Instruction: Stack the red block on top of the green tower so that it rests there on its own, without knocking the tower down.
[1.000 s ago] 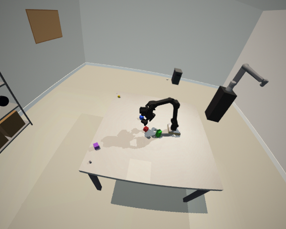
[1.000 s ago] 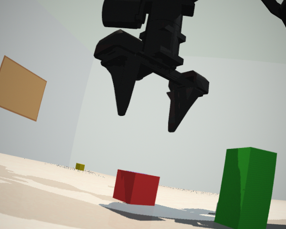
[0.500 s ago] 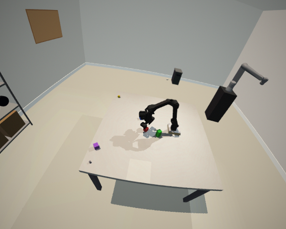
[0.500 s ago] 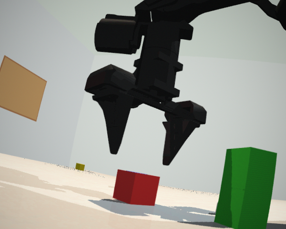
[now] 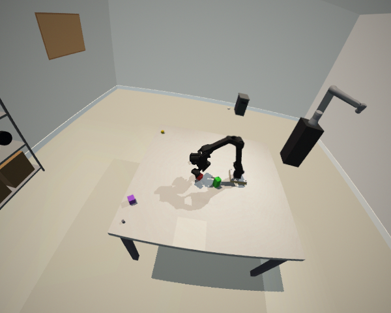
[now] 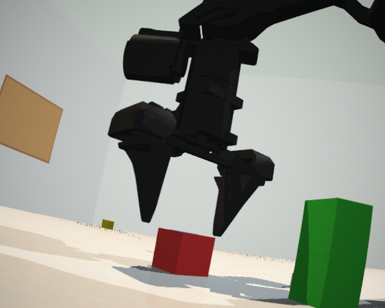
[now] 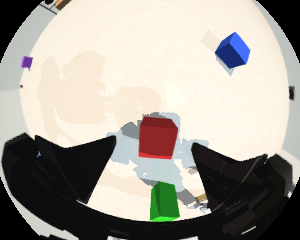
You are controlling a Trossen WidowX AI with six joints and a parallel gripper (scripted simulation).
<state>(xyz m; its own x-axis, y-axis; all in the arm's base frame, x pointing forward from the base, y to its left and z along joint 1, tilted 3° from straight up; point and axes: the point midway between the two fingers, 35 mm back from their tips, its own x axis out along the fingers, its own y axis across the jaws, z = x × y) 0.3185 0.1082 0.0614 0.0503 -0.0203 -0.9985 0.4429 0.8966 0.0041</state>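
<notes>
The red block is 2 cm below my gripper tip. From my gripper tip the other things lie so: purple block 41 cm ahead, 37 cm to the left, 2 cm below; small dark cube 53 cm to the left, 40 cm ahead, 4 cm below; blue block 17 cm to the right, 8 cm ahead, 2 cm below.
</notes>
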